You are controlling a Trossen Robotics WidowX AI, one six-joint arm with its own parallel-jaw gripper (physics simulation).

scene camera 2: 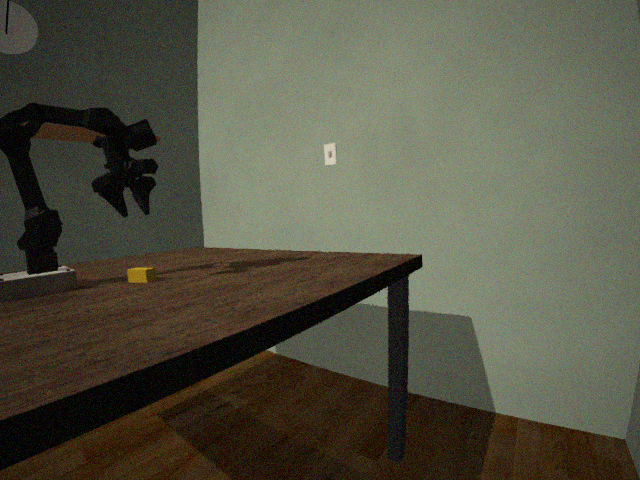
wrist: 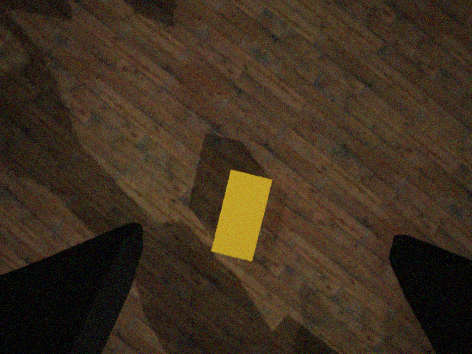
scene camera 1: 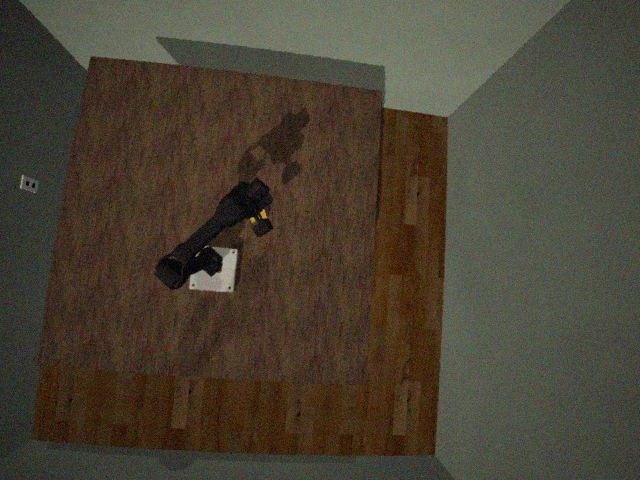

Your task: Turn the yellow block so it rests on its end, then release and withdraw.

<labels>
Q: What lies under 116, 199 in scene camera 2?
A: My gripper.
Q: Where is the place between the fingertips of my gripper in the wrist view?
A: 268, 241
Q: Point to a yellow block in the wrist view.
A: At 246, 195
</labels>
